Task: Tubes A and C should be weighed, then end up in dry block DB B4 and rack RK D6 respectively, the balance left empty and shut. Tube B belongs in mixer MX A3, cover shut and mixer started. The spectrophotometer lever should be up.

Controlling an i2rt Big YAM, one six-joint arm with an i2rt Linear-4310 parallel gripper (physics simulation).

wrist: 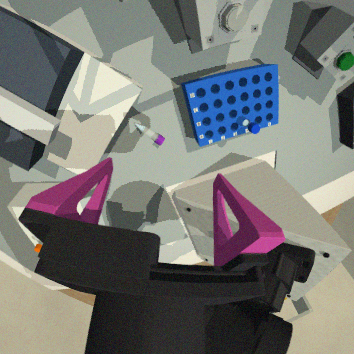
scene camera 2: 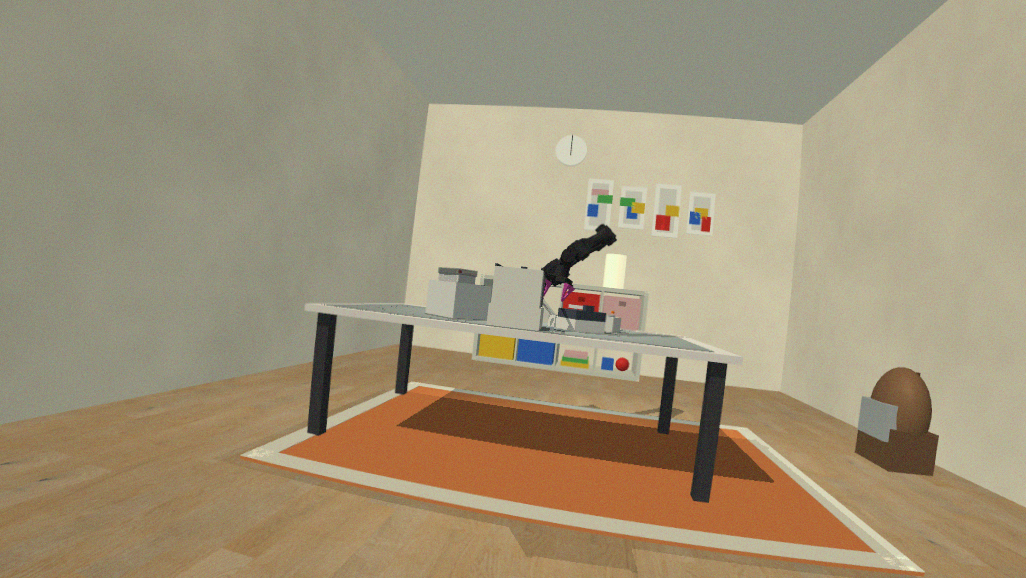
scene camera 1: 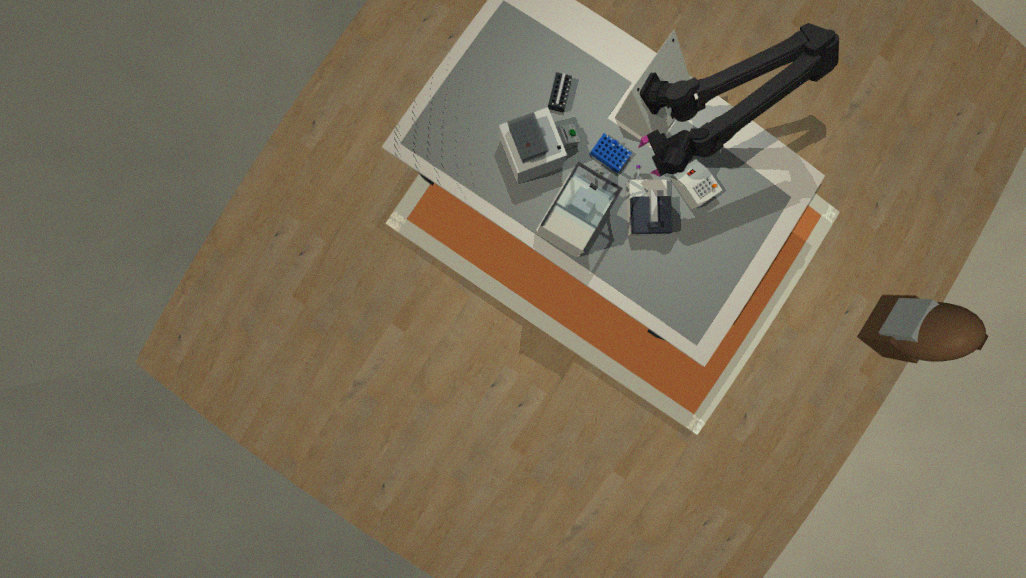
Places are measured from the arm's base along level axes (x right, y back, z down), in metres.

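Where they show: gripper, between the fingertips: [wrist: 164,170] [scene camera 2: 552,298] [scene camera 1: 645,159]; arm's base, origin of its link: [wrist: 272,253] [scene camera 1: 652,93].
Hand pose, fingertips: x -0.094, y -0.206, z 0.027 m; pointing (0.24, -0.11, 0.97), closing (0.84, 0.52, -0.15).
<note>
Each offset is from my fingertips to the top centre of the thing. "pt": to the spot under its first point.
My gripper [scene camera 1: 649,156] [scene camera 2: 556,295] [wrist: 164,170] is open, with nothing between its magenta fingers, above the table. A purple-capped tube {dz +0.099, dx -0.014, dy -0.002 m} [wrist: 151,134] [scene camera 1: 638,166] lies on its side on the table, beyond the fingertips in the wrist view, between the blue rack {dz +0.082, dx +0.113, dy +0.002 m} [wrist: 231,105] [scene camera 1: 611,152] and the dark-topped device {dz +0.010, dx -0.104, dy -0.114 m} [scene camera 1: 651,213] [wrist: 35,60]. A blue-capped tube {dz +0.058, dx +0.119, dy +0.031 m} [wrist: 254,128] stands in the rack's row nearest the numbered edge. The glass-walled balance {pt dz -0.096, dx +0.119, dy -0.275 m} [scene camera 1: 583,204] stands beside the rack; its door state is unclear. A third tube and the tube letters cannot be made out.
A white device with a grey lid {dz -0.078, dx +0.345, dy -0.111 m} [scene camera 1: 532,140] stands beside a green-button box [scene camera 1: 570,132] [wrist: 345,61]. A black strip block {dz +0.064, dx +0.392, dy +0.111 m} [scene camera 1: 560,91] lies behind. A keypad device {dz +0.042, dx -0.220, dy +0.058 m} [scene camera 1: 700,183] is near the arm. A tall pale panel [scene camera 1: 669,64] stands beside the gripper.
</note>
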